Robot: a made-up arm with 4 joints.
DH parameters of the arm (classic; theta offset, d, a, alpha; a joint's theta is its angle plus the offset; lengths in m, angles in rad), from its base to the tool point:
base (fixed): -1.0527 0 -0.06 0
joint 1: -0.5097 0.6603 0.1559 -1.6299
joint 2: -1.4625 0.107 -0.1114 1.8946
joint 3: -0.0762 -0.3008 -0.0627 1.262
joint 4: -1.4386 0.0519 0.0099 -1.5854
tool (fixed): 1.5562 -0.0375 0 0
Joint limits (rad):
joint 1: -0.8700..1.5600
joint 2: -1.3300..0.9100
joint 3: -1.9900..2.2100
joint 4: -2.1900..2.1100
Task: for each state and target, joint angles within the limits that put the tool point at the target. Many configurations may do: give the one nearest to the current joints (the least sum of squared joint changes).
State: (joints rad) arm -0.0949 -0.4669 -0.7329 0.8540
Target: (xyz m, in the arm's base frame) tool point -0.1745 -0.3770 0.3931
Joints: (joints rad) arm -0.7009 0.1069 -0.3089 1.1379
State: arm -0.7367 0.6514 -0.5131 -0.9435
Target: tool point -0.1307 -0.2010 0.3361
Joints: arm -0.8700 0.5447 0.1307 -1.1758
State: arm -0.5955 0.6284 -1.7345 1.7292
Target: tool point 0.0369 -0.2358 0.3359
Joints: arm -0.7178 0.9090 -1.9900 2.1068
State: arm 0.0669 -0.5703 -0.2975 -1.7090
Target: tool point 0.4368 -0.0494 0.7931
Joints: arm 0.9134 -1.2940 -0.4369 -1.4337
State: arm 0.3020 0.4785 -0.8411 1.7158
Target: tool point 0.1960 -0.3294 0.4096
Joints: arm 0.1186 0.1205 -0.7158 2.0064
